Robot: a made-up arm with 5 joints. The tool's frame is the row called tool.
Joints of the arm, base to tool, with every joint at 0 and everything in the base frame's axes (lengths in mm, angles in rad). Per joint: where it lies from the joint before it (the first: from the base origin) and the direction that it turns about. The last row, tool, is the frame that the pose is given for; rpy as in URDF.
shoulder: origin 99.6 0 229.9 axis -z
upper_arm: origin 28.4 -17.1 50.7 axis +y
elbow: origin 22.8 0 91.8 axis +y
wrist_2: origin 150.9 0 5.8 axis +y
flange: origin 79.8 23.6 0 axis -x
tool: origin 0 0 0 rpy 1.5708 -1.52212 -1.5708
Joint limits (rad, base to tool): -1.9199..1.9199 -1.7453..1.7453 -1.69..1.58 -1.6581..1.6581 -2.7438..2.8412
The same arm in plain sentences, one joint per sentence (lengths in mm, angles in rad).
The arm has five revolute joints in a row. What follows holds with every joint at zero, and every direction is one of the base frame's. Joint 1 sits 99.6 mm along +x and 229.9 mm along +z from the base frame's origin and rotates about -z, from -1.9199 to 1.9199 rad. Joint 2 sits 28.4 mm along +x and 17.1 mm along -y and 50.7 mm along +z from joint 1 and rotates about +y, from -1.7453 to 1.7453 rad. Joint 3 sits 22.8 mm along +x and 91.8 mm along +z from joint 2 and rotates about +y, from -1.69 to 1.58 rad. Joint 4 sits 150.9 mm along +x and 5.8 mm along +z from joint 3 and rotates about +y, from -1.6581 to 1.6581 rad. Joint 5 sits 79.8 mm along +x and 23.6 mm along +y from joint 4 and rotates about -x, from -2.7438 to 2.8412 rad. The tool frame, which is the frame that the pose is given for, sits at the same point as joint 5; its axes are the base frame's turned by roll 1.5708, pitch -1.5221 and yaw -1.5708 rad (as in URDF: about the fixed x, then y, then z).
